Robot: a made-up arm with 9 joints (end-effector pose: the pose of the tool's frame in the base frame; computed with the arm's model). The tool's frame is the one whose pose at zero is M.
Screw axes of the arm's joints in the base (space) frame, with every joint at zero. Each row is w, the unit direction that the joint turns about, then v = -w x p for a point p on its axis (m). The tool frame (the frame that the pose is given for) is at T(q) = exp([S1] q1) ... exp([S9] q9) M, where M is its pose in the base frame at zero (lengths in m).
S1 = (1, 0, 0, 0, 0.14, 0)
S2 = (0, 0, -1, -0.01, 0.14, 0)
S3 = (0, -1, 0, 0.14, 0, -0.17)
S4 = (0, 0, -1, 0.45, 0.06, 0)
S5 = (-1, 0, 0, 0, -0.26, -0.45)
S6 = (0, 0, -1, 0.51, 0.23, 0)
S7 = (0, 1, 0, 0.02, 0, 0.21)
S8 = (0, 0, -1, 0.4, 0.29, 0)
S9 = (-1, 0, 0, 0, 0.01, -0.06)
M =
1 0 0 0.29
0 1 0 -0.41
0 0 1 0.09
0 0 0 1
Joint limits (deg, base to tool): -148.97..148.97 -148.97..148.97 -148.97..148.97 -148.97..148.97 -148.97..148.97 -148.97..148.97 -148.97..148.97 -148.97..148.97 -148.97..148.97
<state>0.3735 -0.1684 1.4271 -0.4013 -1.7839 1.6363 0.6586 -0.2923 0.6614</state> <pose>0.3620 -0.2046 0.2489 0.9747 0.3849 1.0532</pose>
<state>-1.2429 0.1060 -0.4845 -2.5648 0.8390 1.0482 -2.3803 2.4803 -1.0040</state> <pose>-0.0278 0.1768 0.4531 2.7505 0.2094 -0.8728</pose>
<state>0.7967 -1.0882 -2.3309 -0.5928 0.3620 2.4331 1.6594 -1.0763 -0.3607</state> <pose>0.4523 -0.2994 -0.2254 0.2424 1.5636 -0.6206</pose>
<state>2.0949 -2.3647 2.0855 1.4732 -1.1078 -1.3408 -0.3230 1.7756 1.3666</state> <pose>0.7771 0.1535 0.5973 -1.7094 0.1609 -1.3573</pose>
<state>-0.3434 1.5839 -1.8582 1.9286 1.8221 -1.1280 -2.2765 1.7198 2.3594</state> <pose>-0.3298 -0.7148 -0.0344 0.3736 -2.6502 -0.4289</pose>
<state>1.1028 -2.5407 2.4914 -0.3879 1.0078 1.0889 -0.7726 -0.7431 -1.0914</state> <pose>0.8046 -0.0478 0.6461 -1.8893 1.3100 0.8982</pose>
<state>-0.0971 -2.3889 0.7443 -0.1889 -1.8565 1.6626 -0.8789 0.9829 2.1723</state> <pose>0.1149 0.8482 0.2430 -2.3827 0.2184 1.2785</pose>
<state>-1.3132 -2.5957 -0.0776 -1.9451 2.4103 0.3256 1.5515 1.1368 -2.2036</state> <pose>-0.3418 0.5607 -0.2997 1.9241 1.3529 0.6102</pose>
